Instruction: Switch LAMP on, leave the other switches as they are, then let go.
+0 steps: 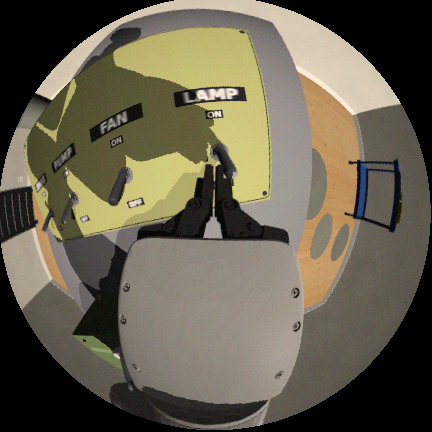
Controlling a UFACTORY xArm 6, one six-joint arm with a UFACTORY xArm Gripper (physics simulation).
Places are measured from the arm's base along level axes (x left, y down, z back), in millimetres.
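Pixels of known places: gripper, fingertip midpoint: [213, 175].
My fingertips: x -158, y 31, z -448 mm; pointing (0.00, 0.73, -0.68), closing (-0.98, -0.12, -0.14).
Observation:
For each thing: its top centre in the pictures, then the offset to it from my fingertips. "pt": a spot on its surface instead.
- LAMP lever, surface spot: [225, 161] pt dx -7, dy -9, dz -14 mm
- FAN lever, surface spot: [120, 186] pt dx +99, dy -1, dz +21 mm
- PUMP lever, surface spot: [69, 209] pt dx +213, dy +3, dz +61 mm
- further lever, surface spot: [48, 220] pt dx +327, dy +7, dz +98 mm
The yellow-green panel [200, 50] carries a row of labelled toggle switches. The LAMP lever [225, 161] is at the right, below its ON label [214, 114], and leans down and right, away from ON; its OFF label is hidden. My gripper [213, 175] is shut and empty, its fingertips at the lower left side of the LAMP lever; whether they touch it I cannot tell. The FAN lever [120, 186] points down towards its OFF label [135, 202]. The PUMP lever [69, 209] and a further lever [48, 220] at the far left also point down.
The panel sits on a grey housing [290, 130] on a wooden table [337, 120]. A blue frame [361, 190] stands beyond the table's right edge. A dark slatted object [15, 212] is at far left. A green object [97, 345] is at lower left, partly hidden by the gripper body.

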